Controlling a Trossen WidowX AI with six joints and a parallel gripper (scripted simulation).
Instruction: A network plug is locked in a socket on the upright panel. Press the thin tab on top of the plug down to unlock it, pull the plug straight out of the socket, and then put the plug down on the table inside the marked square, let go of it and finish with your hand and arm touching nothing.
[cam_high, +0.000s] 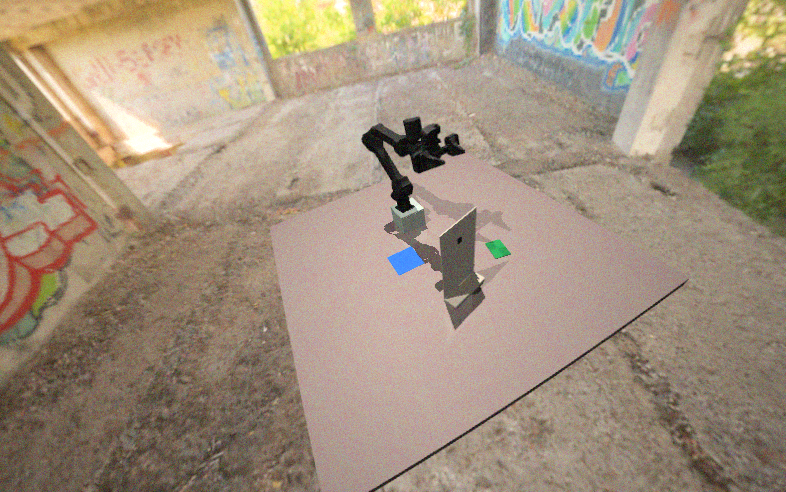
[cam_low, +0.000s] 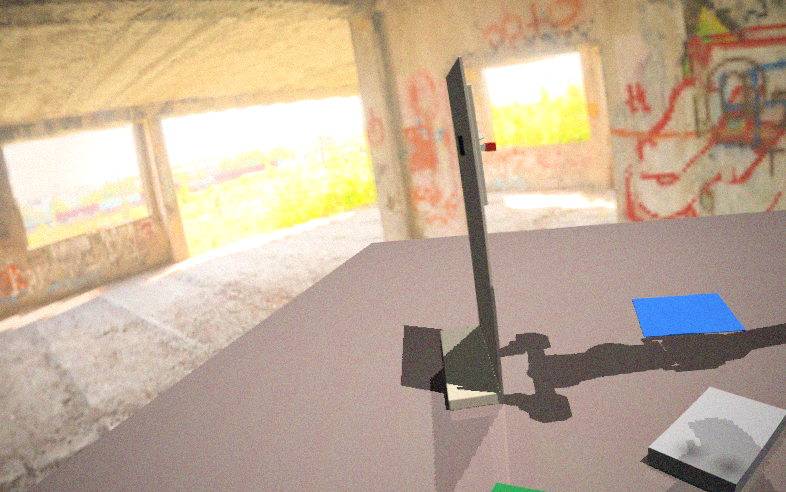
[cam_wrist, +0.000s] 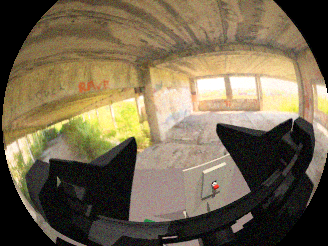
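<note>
Now: gripper tip 21 cm above the network plug, 10 cm to the left of it and 10 cm short of it. Round my gripper tip: upright cream panel: 30 cm below, 12 cm ahead, 10 cm to the right; flat pale grey block: 44 cm below, 9 cm to the left, 7 cm behind; green patch: 44 cm below, 15 cm to the left, 8 cm ahead.
</note>
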